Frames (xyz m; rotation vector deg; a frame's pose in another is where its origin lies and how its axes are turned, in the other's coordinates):
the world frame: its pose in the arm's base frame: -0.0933 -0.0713 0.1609 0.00 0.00 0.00
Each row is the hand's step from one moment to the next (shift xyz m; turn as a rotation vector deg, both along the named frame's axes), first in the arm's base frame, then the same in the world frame.
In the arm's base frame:
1: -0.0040 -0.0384 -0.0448 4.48 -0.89 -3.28
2: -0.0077 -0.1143 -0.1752 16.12 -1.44 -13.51
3: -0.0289 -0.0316 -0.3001 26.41 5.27 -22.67
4: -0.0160 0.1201 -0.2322 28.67 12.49 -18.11
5: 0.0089 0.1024 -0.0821 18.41 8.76 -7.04
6: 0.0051 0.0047 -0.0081 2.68 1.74 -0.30
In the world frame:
1: -0.0040 -0.0384 -0.0448 4.48 -0.89 -3.28
2: -0.0077 -0.1143 -0.1752 16.12 -1.44 -13.51
3: -0.0289 -0.0316 -0.3001 26.41 5.27 -22.67
4: -0.0160 0.1201 -0.2322 28.67 12.49 -18.11
5: 0.0089 0.1024 -0.0821 18.41 8.76 -7.04
6: 0.0051 0.0047 -0.0081 2.68 1.74 -0.30

